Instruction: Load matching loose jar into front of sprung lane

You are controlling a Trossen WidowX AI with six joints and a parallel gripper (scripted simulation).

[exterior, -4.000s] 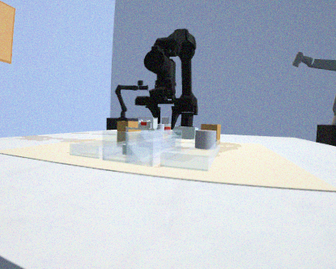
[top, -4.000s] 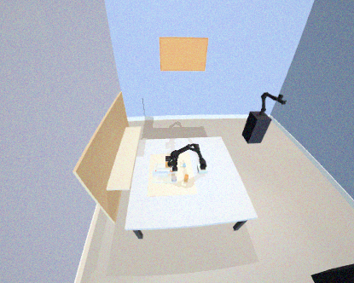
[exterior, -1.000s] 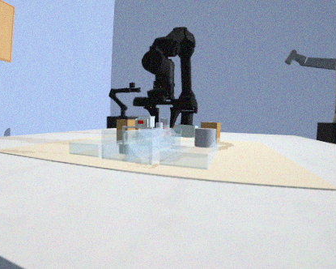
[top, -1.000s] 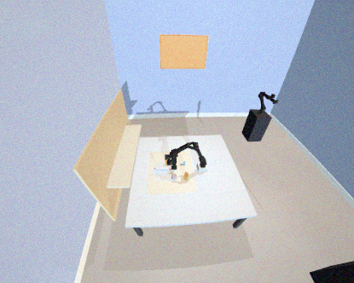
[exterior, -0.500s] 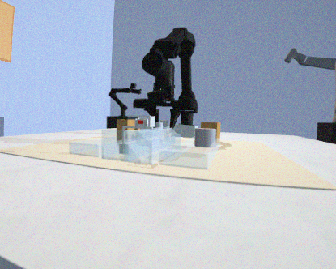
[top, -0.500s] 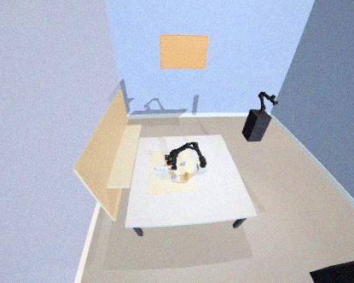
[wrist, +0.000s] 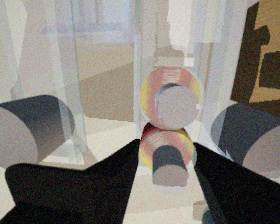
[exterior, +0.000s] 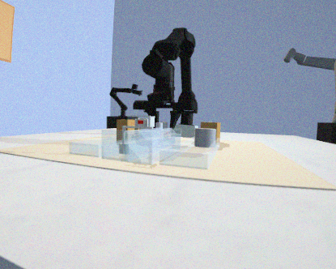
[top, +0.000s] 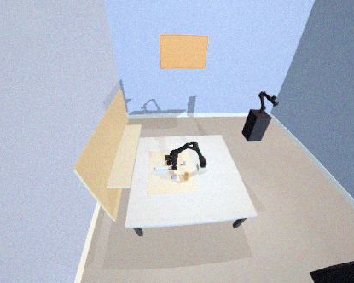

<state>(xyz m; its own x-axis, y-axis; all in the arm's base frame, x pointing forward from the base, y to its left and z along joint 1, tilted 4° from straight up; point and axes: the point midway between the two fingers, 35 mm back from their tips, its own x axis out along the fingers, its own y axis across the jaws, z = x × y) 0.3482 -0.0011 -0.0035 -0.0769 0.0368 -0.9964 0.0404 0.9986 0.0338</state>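
The cream mat is 4 cm ahead of my gripper tip and 3 cm below it. Also, from my gripper tip: orange-brown block (7 cm ahead, 8 cm to the right, 1 cm above); clear sprung lane fixture (14 cm ahead, 2 cm to the left, 1 cm below).
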